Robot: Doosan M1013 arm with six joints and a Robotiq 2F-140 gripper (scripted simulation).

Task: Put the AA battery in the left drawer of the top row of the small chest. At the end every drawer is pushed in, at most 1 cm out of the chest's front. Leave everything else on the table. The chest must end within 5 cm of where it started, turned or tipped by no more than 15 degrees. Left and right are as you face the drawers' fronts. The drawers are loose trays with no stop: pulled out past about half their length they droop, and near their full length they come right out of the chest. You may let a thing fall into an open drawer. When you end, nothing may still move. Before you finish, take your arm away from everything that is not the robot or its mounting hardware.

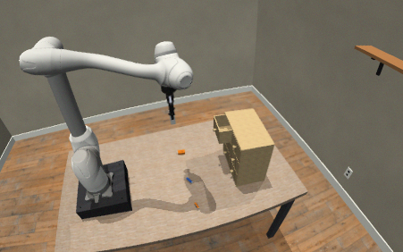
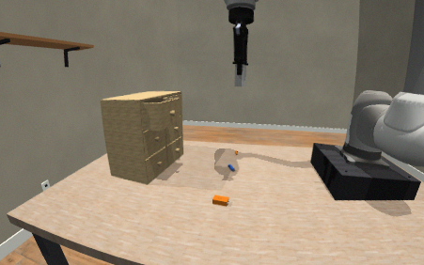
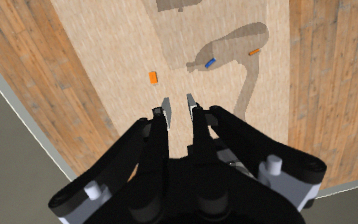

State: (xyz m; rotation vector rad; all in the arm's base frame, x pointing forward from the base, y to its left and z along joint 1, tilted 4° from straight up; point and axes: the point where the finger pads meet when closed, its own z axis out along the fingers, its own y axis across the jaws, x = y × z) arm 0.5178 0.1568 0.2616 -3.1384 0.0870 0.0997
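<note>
My gripper is now 40 mm short of the blue cylinder, 150 mm to the left of it and 370 mm above it. Also, from my hand: orange block 20 mm ahead, 100 mm to the left, 370 mm below; then orange cylinder 40 mm ahead, 330 mm to the right, 380 mm below.
</note>
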